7 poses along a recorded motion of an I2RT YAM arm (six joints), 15 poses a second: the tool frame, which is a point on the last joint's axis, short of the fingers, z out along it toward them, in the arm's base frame.
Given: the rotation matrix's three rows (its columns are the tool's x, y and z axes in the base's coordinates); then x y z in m. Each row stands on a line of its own.
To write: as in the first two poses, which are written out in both.
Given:
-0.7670 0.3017 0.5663
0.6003 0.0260 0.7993
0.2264 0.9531 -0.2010
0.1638 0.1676 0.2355
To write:
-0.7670 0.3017 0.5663
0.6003 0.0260 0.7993
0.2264 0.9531 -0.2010
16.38 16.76 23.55

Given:
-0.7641 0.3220 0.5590
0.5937 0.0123 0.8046
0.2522 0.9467 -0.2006
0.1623 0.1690 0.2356
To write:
-0.7641 0.3220 0.5590
0.5937 0.0123 0.8046
0.2522 0.9467 -0.2006
16.23 16.90 23.56

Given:
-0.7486 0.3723 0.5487
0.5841 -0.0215 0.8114
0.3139 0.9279 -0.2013
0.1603 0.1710 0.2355
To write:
-0.7486 0.3723 0.5487
0.5841 -0.0215 0.8114
0.3139 0.9279 -0.2013
16.03 17.10 23.55

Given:
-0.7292 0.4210 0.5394
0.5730 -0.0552 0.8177
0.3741 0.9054 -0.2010
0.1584 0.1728 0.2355
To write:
-0.7292 0.4210 0.5394
0.5730 -0.0552 0.8177
0.3741 0.9054 -0.2010
15.84 17.28 23.55

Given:
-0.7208 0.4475 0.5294
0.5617 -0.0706 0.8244
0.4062 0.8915 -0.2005
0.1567 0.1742 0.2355
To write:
-0.7208 0.4475 0.5294
0.5617 -0.0706 0.8244
0.4062 0.8915 -0.2005
15.67 17.42 23.55

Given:
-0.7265 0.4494 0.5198
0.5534 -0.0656 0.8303
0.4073 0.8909 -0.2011
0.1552 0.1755 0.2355
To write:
-0.7265 0.4494 0.5198
0.5534 -0.0656 0.8303
0.4073 0.8909 -0.2011
15.52 17.55 23.55

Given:
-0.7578 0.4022 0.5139
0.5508 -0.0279 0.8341
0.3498 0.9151 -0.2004
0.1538 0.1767 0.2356
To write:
-0.7578 0.4022 0.5139
0.5508 -0.0279 0.8341
0.3498 0.9151 -0.2004
15.38 17.67 23.56

